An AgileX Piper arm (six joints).
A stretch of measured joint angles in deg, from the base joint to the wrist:
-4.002 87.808 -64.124 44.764 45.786 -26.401
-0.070 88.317 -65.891 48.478 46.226 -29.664
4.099 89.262 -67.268 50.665 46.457 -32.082
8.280 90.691 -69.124 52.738 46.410 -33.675
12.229 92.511 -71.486 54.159 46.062 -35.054
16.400 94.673 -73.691 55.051 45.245 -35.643
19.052 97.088 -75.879 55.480 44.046 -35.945
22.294 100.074 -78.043 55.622 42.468 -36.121
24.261 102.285 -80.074 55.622 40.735 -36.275
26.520 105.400 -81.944 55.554 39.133 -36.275
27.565 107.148 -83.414 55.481 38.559 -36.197
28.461 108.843 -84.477 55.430 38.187 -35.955
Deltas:
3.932 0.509 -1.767 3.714 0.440 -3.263
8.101 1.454 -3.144 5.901 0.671 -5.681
12.282 2.883 -5.000 7.974 0.624 -7.274
16.231 4.703 -7.362 9.395 0.276 -8.653
20.402 6.865 -9.567 10.287 -0.541 -9.242
23.054 9.280 -11.755 10.716 -1.740 -9.544
26.296 12.266 -13.919 10.858 -3.318 -9.720
28.263 14.477 -15.950 10.858 -5.051 -9.874
30.522 17.592 -17.820 10.790 -6.653 -9.874
31.567 19.340 -19.290 10.717 -7.227 -9.796
32.463 21.035 -20.353 10.666 -7.599 -9.554

